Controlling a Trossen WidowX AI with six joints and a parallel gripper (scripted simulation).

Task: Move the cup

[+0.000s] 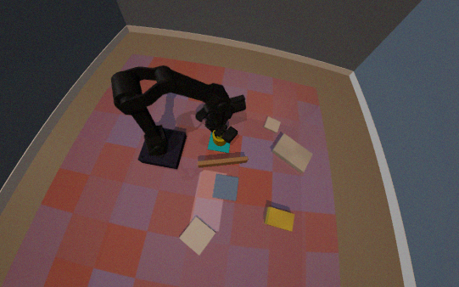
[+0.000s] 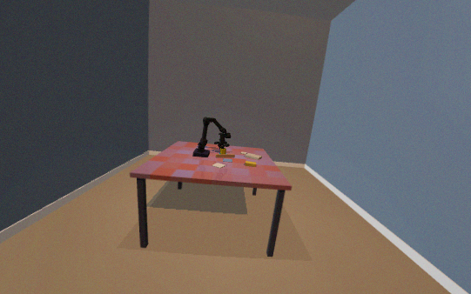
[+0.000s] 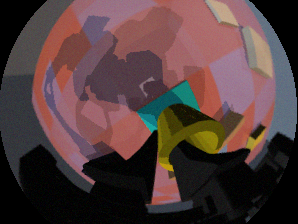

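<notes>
Right now my gripper tip is 2 cm short of the cup and 1 cm to the left of it. The rest, counted from my gripper tip: orange bar: 12 cm to the right, 7 cm ahead, 3 cm below; teal pad: 5 cm below, 3 cm ahead, 1 cm to the right; yellow block: 36 cm ahead, 30 cm to the right, 3 cm below.
</notes>
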